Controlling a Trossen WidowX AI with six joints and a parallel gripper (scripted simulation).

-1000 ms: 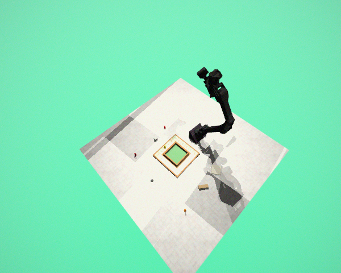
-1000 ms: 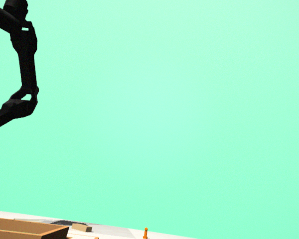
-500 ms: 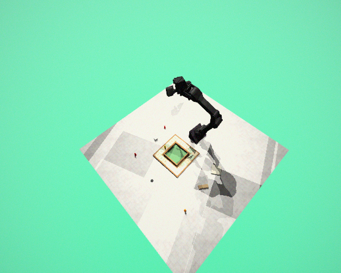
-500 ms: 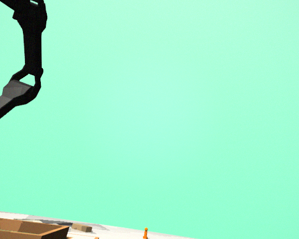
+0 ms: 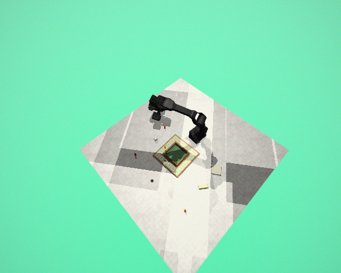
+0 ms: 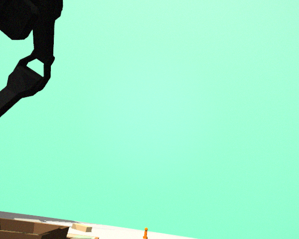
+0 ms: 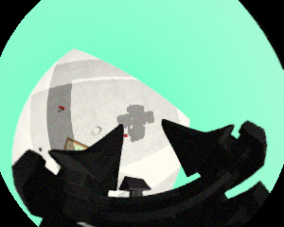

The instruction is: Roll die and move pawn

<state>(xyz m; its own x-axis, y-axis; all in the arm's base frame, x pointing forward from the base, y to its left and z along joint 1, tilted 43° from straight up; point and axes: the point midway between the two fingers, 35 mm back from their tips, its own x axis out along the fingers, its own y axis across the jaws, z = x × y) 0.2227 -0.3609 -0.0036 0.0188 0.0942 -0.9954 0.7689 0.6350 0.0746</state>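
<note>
Now: gripper tip 9 cm short of the die, 7 cm to the right of it and 27 cm above it. Round my gripper tip: green dice tray: 5 cm ahead, 30 cm to the left, 28 cm below; tan block: 7 cm ahead, 65 cm to the left, 28 cm below; white square outline: 11 cm behind, 62 cm to the left, 28 cm below.
</note>
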